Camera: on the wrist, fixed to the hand. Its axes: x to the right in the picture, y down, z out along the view.
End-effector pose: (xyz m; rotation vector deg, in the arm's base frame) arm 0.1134 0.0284 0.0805 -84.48 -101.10 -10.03
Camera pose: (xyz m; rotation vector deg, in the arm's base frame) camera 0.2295 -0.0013 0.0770 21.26 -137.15 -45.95
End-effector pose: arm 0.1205 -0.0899 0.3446 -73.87 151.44 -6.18
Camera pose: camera 0.0474 -0.0152 0.4033 -163.09 51.61 -30.90
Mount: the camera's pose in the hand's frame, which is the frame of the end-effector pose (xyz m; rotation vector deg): -0.0234 0.0936 -0.0711 10.05 3.15 -92.90
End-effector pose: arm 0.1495 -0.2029 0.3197 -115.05 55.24 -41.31
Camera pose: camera 0.0483 -0.2504 0.2765 -130.73 -54.50 -88.25
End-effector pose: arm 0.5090 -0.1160 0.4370 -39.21 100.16 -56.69
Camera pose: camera 0.4507 -0.0274 0.3813 -116.45 47.12 -121.73
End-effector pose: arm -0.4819 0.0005 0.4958 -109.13 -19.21 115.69
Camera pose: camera -0.4182 -0.0988 0.4748 -48.51 -64.97 45.62
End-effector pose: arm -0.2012 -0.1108 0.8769 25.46 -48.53 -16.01
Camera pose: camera -0.1554 -0.0006 0.8656 71.01 -15.68 -95.75
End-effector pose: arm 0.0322 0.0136 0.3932 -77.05 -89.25 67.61
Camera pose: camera 0.1305 0.0045 0.3252 12.84 -98.01 10.31
